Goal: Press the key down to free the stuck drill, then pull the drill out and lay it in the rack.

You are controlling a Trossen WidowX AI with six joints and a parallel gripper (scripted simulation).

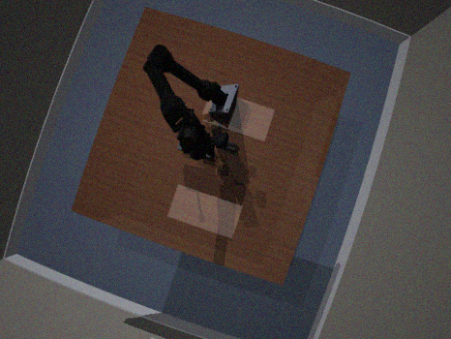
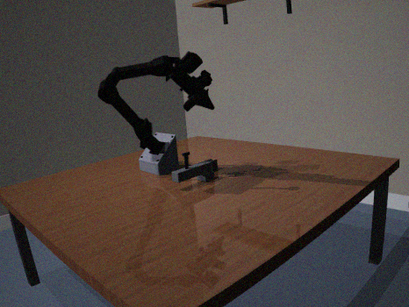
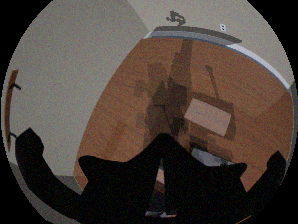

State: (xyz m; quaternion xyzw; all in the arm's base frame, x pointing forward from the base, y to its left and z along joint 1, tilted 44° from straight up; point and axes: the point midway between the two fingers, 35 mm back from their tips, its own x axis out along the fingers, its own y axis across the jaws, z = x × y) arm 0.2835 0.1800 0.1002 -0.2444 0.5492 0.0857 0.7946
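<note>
Right now my gripper tip is 15 cm to the left of the dark key and 17 cm above it. From my gripper tip the other things lie so: drill: 1 cm behind, 10 cm to the right, 22 cm below; then grey rack: 10 cm behind, 4 cm to the left, 25 cm below.
</note>
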